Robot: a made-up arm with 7 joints.
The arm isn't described. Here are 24 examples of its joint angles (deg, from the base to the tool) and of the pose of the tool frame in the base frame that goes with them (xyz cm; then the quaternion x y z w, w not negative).
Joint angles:
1: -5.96 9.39 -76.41 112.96 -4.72 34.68 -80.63
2: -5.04 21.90 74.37 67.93 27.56 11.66 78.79
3: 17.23 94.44 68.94 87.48 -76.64 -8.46 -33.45
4: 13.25 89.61 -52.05 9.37 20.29 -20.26 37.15
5: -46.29 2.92 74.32 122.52 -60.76 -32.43 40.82
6: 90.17 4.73 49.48 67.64 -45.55 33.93 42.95
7: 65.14 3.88 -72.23 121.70 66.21 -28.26 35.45
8: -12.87 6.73 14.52 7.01 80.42 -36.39 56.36
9: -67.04 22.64 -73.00 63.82 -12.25 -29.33 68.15
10: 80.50 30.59 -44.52 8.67 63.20 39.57 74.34
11: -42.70 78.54 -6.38 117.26 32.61 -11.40 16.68
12: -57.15 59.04 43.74 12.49 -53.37 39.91 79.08
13: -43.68 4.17 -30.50 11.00 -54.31 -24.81 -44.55
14: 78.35 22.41 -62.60 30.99 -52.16 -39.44 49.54
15: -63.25 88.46 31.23 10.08 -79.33 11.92 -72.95
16: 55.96 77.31 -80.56 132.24 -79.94 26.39 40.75
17: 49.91 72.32 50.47 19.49 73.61 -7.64 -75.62
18: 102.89 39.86 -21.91 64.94 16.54 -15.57 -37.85
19: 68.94 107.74 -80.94 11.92 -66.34 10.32 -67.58
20: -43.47 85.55 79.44 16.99 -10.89 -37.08 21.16
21: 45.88 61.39 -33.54 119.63 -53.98 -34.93 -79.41
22: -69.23 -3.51 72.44 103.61 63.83 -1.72 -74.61
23: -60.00 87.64 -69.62 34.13 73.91 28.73 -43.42
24: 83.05 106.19 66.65 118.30 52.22 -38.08 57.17
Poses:
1: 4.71 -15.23 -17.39 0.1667 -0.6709 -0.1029 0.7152
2: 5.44 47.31 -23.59 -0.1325 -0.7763 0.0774 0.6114
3: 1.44 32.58 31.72 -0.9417 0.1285 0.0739 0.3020
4: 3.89 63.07 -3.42 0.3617 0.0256 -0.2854 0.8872
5: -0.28 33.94 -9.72 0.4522 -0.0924 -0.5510 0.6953
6: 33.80 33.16 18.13 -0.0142 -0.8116 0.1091 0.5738
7: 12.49 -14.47 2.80 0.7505 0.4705 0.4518 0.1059
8: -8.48 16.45 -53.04 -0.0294 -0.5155 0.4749 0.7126
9: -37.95 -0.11 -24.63 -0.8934 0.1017 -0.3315 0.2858
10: 47.93 33.93 -4.75 -0.5480 -0.4815 -0.0564 0.6817
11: 16.09 18.96 -21.65 -0.2070 -0.4514 -0.4886 0.7174
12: -17.39 57.46 -16.81 0.0570 0.5852 0.2359 0.7737
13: -33.60 10.21 -42.33 -0.0368 -0.1731 -0.5596 0.8096
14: 51.84 15.59 -3.43 0.2482 -0.1241 -0.9094 0.3097
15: 3.16 63.09 -3.44 -0.5776 -0.1013 0.8097 0.0219
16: 20.50 8.42 -9.45 0.5945 -0.2125 -0.7603 0.1527
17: 10.69 61.64 -0.67 0.0285 -0.1978 0.9796 0.0195
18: 28.40 25.13 32.36 -0.2324 0.9392 -0.2498 0.0392
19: -9.47 62.17 4.69 0.7608 0.2439 -0.5941 0.0936
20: 4.25 62.70 2.15 0.5872 -0.3897 -0.2259 0.6725
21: 27.47 10.61 3.64 -0.1812 0.8882 0.1719 0.3856
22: -14.56 35.89 -14.93 0.6842 -0.1272 0.6709 0.2560
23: -12.47 57.64 -13.97 0.6593 0.4533 -0.3532 0.4849
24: -24.64 12.12 13.55 -0.7051 0.2930 0.4783 0.4339
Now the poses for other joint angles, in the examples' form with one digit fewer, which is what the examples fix.
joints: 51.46 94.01 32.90 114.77 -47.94 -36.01 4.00
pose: 2.1 19.9 27.6 -0.836 0.240 0.418 0.263
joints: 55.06 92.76 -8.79 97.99 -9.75 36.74 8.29
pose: 19.7 29.5 22.0 0.745 -0.501 -0.128 0.421
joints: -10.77 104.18 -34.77 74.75 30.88 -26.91 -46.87
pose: 21.8 44.5 -12.4 0.522 -0.574 -0.333 0.536
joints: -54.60 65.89 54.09 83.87 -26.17 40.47 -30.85
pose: 19.0 44.2 -8.0 0.876 -0.137 -0.190 0.421
